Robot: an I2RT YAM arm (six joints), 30 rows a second.
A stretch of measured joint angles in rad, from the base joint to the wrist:
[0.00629, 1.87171, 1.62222, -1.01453, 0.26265, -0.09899]
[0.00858, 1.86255, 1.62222, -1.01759, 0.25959, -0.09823]
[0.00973, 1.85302, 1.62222, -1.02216, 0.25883, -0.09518]
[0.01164, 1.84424, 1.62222, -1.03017, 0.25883, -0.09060]
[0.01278, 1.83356, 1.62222, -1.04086, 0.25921, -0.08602]
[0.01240, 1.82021, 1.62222, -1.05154, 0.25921, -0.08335]
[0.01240, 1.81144, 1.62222, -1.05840, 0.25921, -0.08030]
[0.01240, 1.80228, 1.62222, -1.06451, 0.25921, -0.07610]
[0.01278, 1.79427, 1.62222, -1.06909, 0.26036, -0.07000]
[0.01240, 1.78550, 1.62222, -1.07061, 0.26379, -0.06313]
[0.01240, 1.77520, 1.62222, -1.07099, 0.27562, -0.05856]
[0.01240, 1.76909, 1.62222, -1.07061, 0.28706, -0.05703]
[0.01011, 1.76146, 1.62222, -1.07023, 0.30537, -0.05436]
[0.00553, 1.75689, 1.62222, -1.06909, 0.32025, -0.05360]
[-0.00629, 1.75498, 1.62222, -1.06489, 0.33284, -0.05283]
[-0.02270, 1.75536, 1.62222, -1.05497, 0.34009, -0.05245]
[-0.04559, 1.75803, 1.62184, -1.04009, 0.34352, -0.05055]
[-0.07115, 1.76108, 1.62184, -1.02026, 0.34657, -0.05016]
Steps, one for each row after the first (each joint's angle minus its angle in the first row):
[0.00229, -0.00916, 0.00000, -0.00306, -0.00306, 0.00076]
[0.00344, -0.01869, 0.00000, -0.00763, -0.00382, 0.00381]
[0.00535, -0.02747, 0.00000, -0.01564, -0.00382, 0.00839]
[0.00649, -0.03815, 0.00000, -0.02633, -0.00344, 0.01297]
[0.00611, -0.05150, 0.00000, -0.03701, -0.00344, 0.01564]
[0.00611, -0.06027, 0.00000, -0.04387, -0.00344, 0.01869]
[0.00611, -0.06943, 0.00000, -0.04998, -0.00344, 0.02289]
[0.00649, -0.07744, 0.00000, -0.05456, -0.00229, 0.02899]
[0.00611, -0.08621, 0.00000, -0.05608, 0.00114, 0.03586]
[0.00611, -0.09651, 0.00000, -0.05646, 0.01297, 0.04043]
[0.00611, -0.10262, 0.00000, -0.05608, 0.02441, 0.04196]
[0.00382, -0.11025, 0.00000, -0.05570, 0.04272, 0.04463]
[-0.00076, -0.11482, 0.00000, -0.05456, 0.05760, 0.04539]
[-0.01258, -0.11673, 0.00000, -0.05036, 0.07019, 0.04616]
[-0.02899, -0.11635, 0.00000, -0.04044, 0.07744, 0.04654]
[-0.05188, -0.11368, -0.00038, -0.02556, 0.08087, 0.04844]
[-0.07744, -0.11063, -0.00038, -0.00573, 0.08392, 0.04883]

